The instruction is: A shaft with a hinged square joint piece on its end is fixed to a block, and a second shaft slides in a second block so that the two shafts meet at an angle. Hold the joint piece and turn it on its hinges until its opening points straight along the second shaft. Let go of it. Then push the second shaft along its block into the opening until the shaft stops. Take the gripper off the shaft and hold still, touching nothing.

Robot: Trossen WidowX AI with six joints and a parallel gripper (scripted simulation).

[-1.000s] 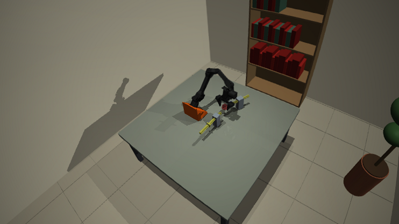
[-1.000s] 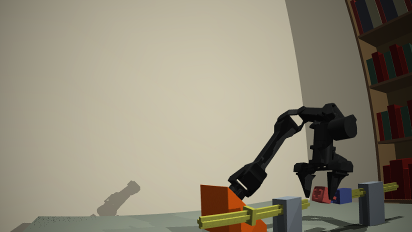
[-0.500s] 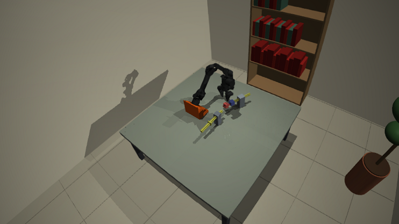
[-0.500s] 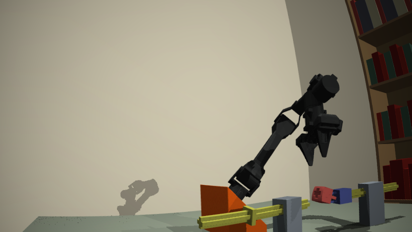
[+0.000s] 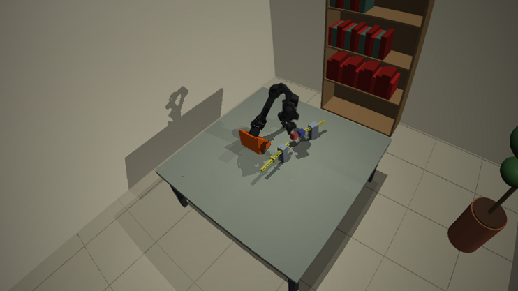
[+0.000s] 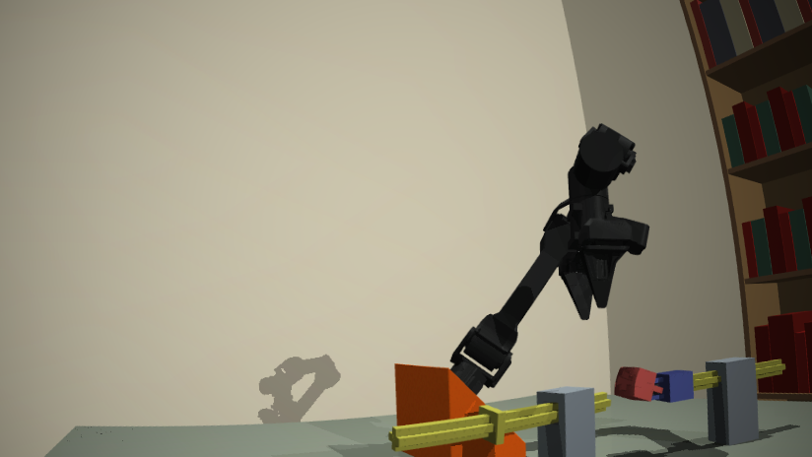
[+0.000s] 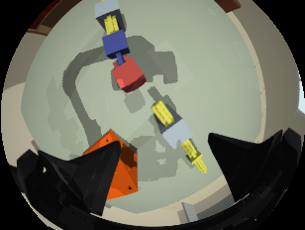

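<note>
My gripper tip is now 10 cm above the red joint piece, 8 cm to the right of it and 1 cm short of it.
</note>
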